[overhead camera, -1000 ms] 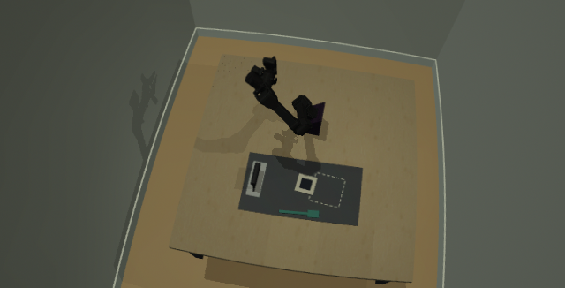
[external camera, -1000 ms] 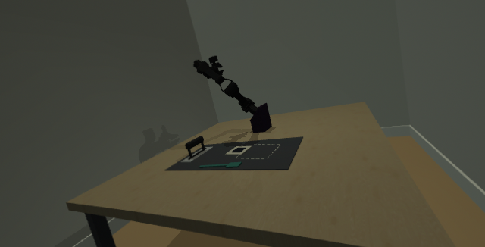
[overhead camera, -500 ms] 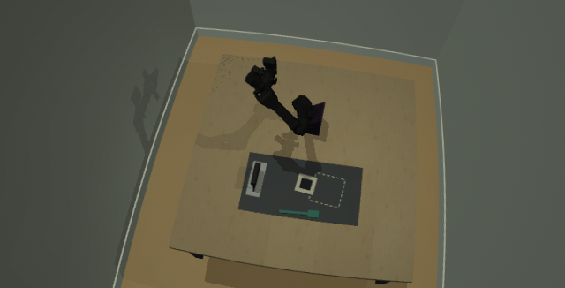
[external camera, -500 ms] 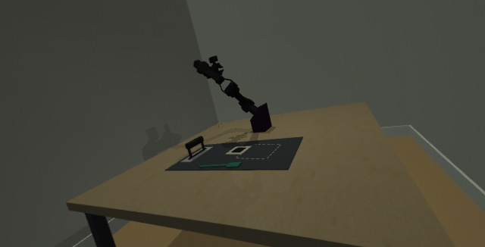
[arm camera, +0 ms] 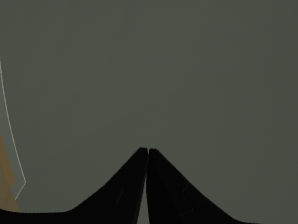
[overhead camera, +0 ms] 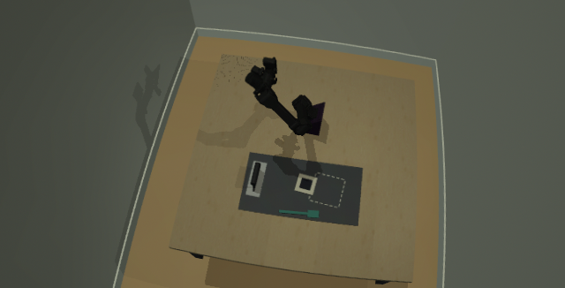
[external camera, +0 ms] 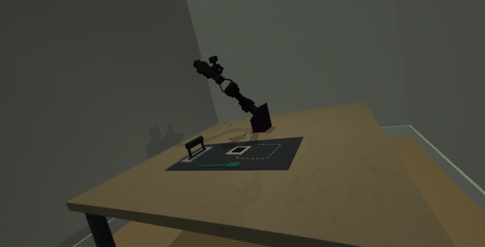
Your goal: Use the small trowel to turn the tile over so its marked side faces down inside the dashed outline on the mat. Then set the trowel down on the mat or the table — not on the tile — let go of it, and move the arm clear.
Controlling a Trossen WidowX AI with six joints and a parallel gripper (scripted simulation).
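My gripper tip is now 480 mm short of the grey flat-bladed trowel, 10 mm to the right of it and 440 mm above it. From my gripper tip the other things lie so: small green trowel 590 mm ahead, 300 mm to the left, 470 mm below; dark mat 460 mm ahead, 260 mm to the left, 500 mm below; tile 430 mm ahead, 280 mm to the left, 470 mm below.
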